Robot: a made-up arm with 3 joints. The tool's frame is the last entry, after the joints. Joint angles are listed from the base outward. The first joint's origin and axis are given. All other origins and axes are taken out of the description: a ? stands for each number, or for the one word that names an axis. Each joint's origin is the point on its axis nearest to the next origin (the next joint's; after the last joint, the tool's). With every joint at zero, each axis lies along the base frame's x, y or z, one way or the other. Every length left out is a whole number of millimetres.
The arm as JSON. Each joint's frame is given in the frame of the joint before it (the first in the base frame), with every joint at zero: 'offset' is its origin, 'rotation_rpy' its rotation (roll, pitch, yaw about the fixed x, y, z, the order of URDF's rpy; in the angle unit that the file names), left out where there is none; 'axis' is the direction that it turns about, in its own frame. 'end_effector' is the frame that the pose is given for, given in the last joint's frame.
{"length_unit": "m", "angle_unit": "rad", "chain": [
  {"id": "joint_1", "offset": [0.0, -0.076, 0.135], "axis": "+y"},
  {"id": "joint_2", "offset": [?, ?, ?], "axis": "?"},
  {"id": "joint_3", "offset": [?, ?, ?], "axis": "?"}
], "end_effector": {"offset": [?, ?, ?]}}
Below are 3 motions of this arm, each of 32 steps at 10 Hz.
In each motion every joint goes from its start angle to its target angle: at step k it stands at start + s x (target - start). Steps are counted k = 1, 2, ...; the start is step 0. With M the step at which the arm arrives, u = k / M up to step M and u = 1 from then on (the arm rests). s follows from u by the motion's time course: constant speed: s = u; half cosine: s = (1 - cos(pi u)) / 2; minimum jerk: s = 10 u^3 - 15 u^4 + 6 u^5.
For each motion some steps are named. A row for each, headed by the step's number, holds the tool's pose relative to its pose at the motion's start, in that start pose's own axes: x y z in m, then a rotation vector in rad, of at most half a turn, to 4 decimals.
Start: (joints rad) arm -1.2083 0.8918 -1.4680
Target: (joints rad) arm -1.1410 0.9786 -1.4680
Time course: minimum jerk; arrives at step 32
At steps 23, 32:
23: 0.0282 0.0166 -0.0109 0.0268 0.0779 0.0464
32: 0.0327 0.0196 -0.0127 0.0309 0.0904 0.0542

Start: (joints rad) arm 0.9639 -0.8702 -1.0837
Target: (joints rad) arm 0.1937 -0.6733 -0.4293
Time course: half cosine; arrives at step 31
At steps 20, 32:
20: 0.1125 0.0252 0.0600 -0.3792 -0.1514 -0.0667
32: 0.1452 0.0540 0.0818 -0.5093 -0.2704 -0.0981

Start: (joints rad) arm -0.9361 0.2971 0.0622
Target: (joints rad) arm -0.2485 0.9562 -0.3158
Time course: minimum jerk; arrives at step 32
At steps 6, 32:
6: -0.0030 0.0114 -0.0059 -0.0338 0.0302 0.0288
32: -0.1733 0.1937 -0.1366 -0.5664 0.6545 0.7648

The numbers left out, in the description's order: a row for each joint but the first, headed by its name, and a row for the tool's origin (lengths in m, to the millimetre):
joint_2: xyz 0.145 0.0 -0.358, axis -x
joint_3: xyz 0.0 0.043 0.304, axis -z
tool: xyz 0.015 -0.021 0.0

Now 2 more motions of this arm.
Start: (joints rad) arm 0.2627 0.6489 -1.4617
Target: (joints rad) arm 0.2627 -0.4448 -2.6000
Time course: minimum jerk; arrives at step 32
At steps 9, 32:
9: -0.0434 -0.0025 0.0054 0.0046 -0.1523 0.1581
32: -0.2950 -0.0076 -0.1034 -0.5104 -1.0301 1.0177

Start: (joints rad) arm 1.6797 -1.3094 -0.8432
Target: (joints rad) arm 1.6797 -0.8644 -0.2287
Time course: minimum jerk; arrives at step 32
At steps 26, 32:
26: 0.0774 0.0767 -0.0377 -0.3658 0.2247 -0.5757
32: 0.0810 0.0805 -0.0408 -0.3886 0.2308 -0.6042

